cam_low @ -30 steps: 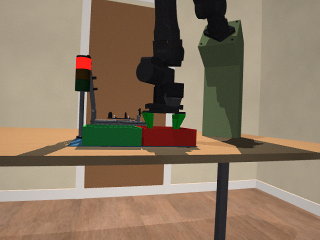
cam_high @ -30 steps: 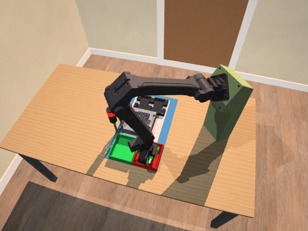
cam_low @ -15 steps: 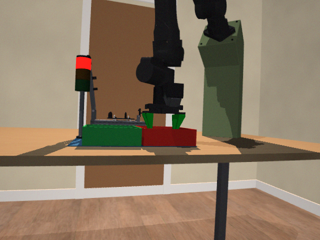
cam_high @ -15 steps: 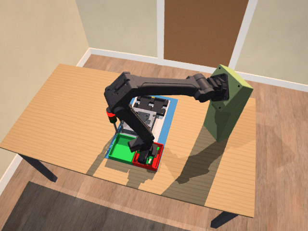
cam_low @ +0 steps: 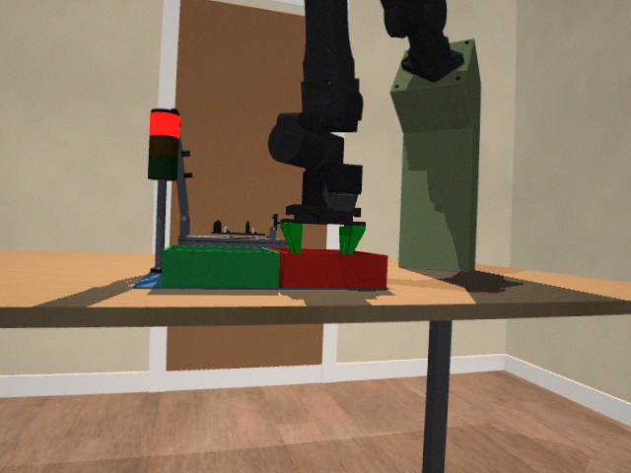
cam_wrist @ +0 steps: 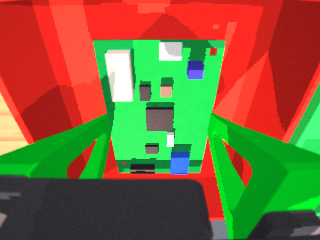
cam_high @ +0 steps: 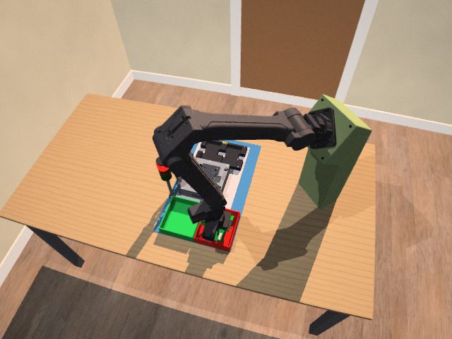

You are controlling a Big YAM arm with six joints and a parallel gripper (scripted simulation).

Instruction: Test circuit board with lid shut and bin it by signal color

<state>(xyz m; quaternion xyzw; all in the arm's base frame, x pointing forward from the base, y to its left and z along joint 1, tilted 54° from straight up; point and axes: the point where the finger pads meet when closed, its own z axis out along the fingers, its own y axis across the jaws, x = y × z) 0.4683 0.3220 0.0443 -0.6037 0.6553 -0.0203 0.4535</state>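
Right now my hand is 10 mm above the red bin. The rest, counted from my hand: green bin: 150 mm ahead, 30 mm to the left, 10 mm below; latch hook: 70 mm ahead, 130 mm to the right, 70 mm above; green circuit board: right at my hand.
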